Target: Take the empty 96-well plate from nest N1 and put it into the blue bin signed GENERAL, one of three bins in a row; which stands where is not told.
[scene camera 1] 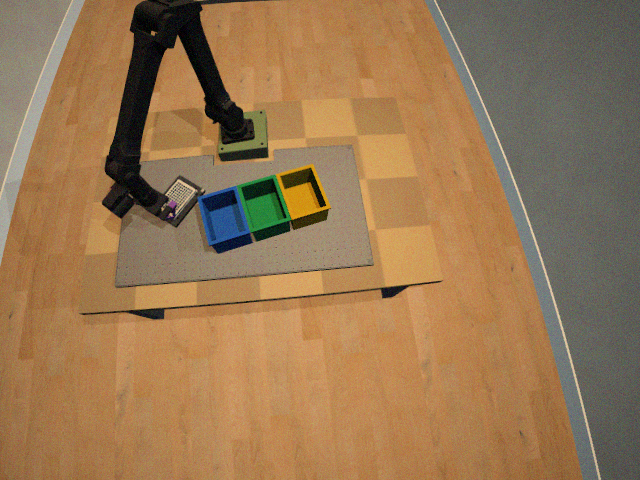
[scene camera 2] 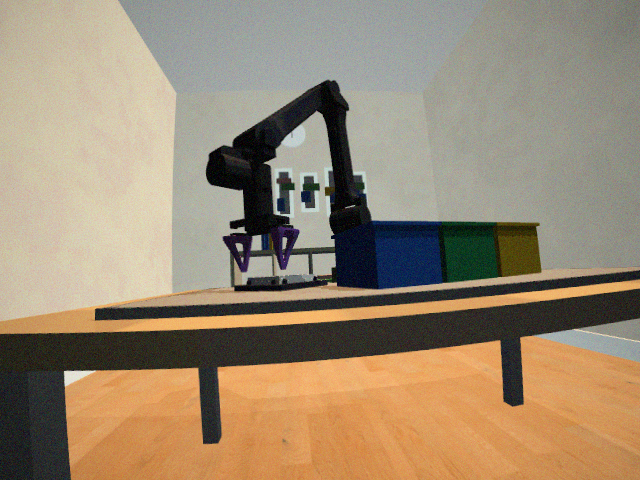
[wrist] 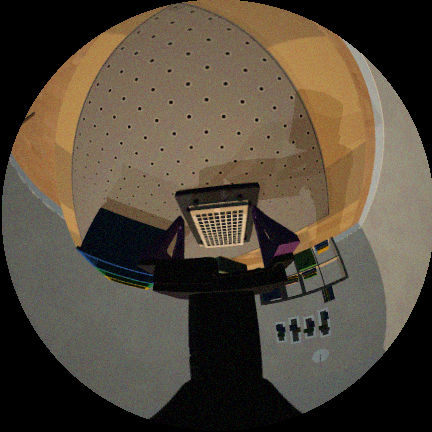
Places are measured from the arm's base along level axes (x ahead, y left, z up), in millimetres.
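Where they show: gripper, fingertip midpoint: [scene camera 1: 163, 211] [scene camera 2: 262, 271] [wrist: 216, 213]; arm's base, origin of the base link: [scene camera 1: 237, 132].
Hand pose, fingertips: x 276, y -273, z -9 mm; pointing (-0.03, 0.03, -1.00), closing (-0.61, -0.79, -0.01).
Things, the pixels of their centre, and the offset from my fingertips. Level surfaces: height alone.
- light 96-well plate, body centre: [wrist: 221, 227] [scene camera 2: 283, 279] [scene camera 1: 176, 198] dy +39, dx -51, dz -19 mm
- dark nest, body centre: [wrist: 221, 224] [scene camera 2: 283, 283] [scene camera 1: 177, 199] dy +39, dx -51, dz -27 mm
- grey perforated board, its level: dz -38 mm
The light 96-well plate [scene camera 1: 181, 194] [scene camera 2: 297, 279] [wrist: 220, 227] lies in a dark nest [scene camera 1: 190, 208] [wrist: 217, 192] at the left of the grey board. My gripper [scene camera 1: 171, 209] [scene camera 2: 263, 269] [wrist: 216, 213] is open and empty. Its purple fingers are spread and their tips hang a little above the plate and nest. In the wrist view the fingers stand at either side of the plate. The blue bin [scene camera 1: 224, 219] [scene camera 2: 408, 255] [wrist: 125, 235] stands right of the nest in scene camera 1's view. I can read neither the nest label nor any bin sign.
The green bin [scene camera 1: 264, 206] [scene camera 2: 469, 253] stands in the middle of the row, and the yellow bin [scene camera 1: 302, 198] [scene camera 2: 518, 250] at its far end from the nest. The bins stand on the grey perforated board [scene camera 1: 310, 253]. The arm's green base block [scene camera 1: 259, 124] is behind them.
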